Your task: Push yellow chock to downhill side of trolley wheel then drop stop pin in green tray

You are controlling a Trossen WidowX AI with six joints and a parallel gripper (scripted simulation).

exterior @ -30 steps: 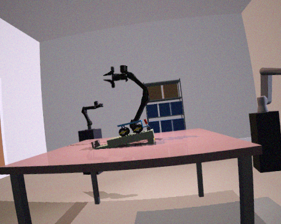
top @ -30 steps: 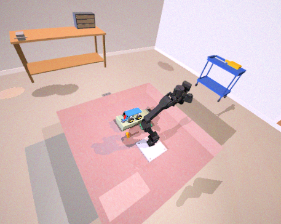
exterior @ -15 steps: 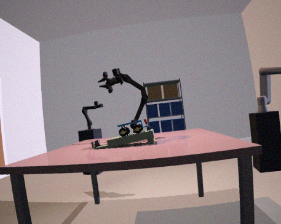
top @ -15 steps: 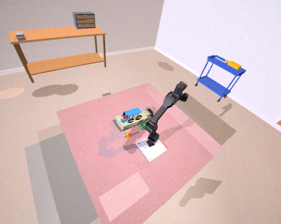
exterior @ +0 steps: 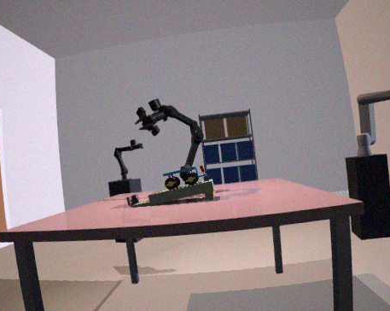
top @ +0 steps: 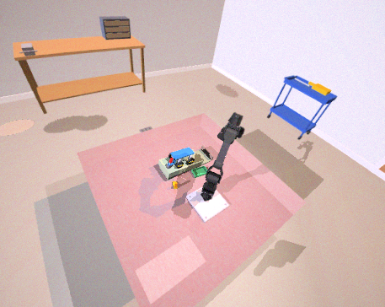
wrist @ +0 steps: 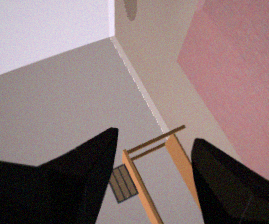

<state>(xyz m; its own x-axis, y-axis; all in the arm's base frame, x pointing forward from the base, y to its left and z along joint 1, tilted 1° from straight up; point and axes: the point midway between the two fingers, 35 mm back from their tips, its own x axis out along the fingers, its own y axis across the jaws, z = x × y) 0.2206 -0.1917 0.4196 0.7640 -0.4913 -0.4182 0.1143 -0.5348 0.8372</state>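
Now: the yellow chock 70 mm behind my gripper tip, 370 mm to the left of it and 410 mm below it. Also, from my gripper tip: stop pin 50 mm ahead, 370 mm to the left, 300 mm below; pale green ramp 90 mm ahead, 260 mm to the left, 380 mm below; blue-topped trolley 90 mm ahead, 270 mm to the left, 320 mm below.
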